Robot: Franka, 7 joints.
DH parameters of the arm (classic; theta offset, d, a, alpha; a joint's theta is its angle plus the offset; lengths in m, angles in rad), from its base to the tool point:
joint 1: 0 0.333 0 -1.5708
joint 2: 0 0 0 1.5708
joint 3: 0 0.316 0.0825 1.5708
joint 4: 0 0 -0.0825 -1.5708
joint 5: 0 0.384 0 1.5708
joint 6: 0 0 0.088 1.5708
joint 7: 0 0.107 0 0
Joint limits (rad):
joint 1: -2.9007..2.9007
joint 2: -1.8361..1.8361
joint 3: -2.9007..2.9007
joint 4: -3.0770..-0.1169
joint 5: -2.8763..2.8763
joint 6: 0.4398..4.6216
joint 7: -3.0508..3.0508
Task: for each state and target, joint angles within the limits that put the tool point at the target. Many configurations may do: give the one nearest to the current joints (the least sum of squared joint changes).
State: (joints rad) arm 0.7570 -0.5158 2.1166 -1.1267 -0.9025 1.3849 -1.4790
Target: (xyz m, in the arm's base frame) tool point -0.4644 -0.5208 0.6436
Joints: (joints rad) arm 1.3610 -0.6659 2.4532 -0.8969 -0.8965 1.5328 -1.4790
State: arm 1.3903 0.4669 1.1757 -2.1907 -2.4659 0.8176 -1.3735
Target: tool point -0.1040 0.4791 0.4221
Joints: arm 1.0940 0.2723 0.9524 -2.3731 -2.3430 0.6267 -1.3735
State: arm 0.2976 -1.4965 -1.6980 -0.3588 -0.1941 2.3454 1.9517
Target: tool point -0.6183 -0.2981 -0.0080
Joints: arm -0.1694 -1.7383 -2.0707 -0.8926 -0.2309 1.6667 1.9517
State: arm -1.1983 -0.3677 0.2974 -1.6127 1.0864 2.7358 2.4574
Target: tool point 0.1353 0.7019 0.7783
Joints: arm -1.4015 -1.3660 0.7561 -0.8065 1.0109 2.6484 2.4574
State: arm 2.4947 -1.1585 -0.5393 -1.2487 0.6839 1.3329 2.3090
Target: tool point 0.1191 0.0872 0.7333
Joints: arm 2.4072 -1.3930 -0.5179 -2.0552 0.5039 0.9233 2.3090
